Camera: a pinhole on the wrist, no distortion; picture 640 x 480 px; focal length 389.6 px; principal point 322.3 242.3 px. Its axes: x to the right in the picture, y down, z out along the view. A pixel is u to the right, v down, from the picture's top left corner.
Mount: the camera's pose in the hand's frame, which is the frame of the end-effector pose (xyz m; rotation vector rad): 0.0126 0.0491 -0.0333 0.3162 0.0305 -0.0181
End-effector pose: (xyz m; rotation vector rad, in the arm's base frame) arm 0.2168 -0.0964 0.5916 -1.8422 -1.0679 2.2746
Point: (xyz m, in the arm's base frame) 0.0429 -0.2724 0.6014
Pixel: 241 390
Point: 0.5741 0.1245 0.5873
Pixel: behind the camera
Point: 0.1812 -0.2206 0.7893
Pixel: outside the picture
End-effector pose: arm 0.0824 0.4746 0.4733 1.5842 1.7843 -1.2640
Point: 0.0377 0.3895 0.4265
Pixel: 289 184
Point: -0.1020 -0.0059 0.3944
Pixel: 195 246
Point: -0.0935 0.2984 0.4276
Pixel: 279 107
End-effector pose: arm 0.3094 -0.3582 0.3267 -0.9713 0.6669 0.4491
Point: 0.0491 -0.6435 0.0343
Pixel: behind the camera
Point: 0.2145 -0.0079 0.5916
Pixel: 54 394
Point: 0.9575 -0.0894 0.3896
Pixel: 594 127
